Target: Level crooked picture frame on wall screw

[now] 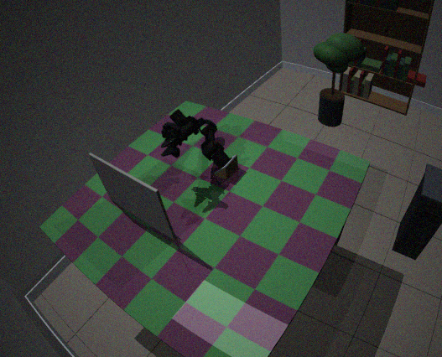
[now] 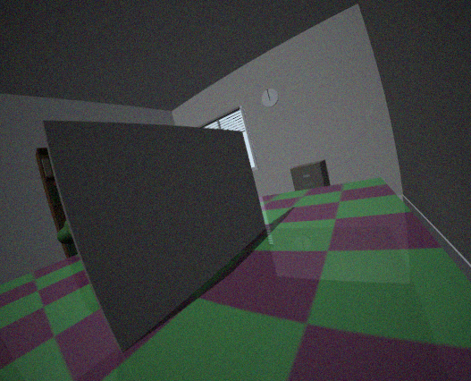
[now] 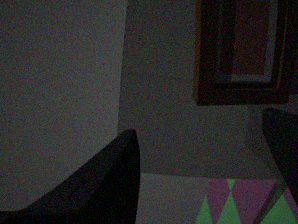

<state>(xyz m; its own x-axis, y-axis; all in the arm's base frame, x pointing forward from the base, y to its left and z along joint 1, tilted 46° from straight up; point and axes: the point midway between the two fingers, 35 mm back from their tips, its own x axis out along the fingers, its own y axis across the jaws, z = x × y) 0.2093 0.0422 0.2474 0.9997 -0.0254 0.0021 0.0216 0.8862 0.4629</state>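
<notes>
The picture frame is 20 cm ahead of my gripper tip, 9 cm below it and 3 cm to the right of it. From my gripper tip the other things lie so: grey wall panel (21 cm ahead, 10 cm below, 4 cm to the right).
</notes>
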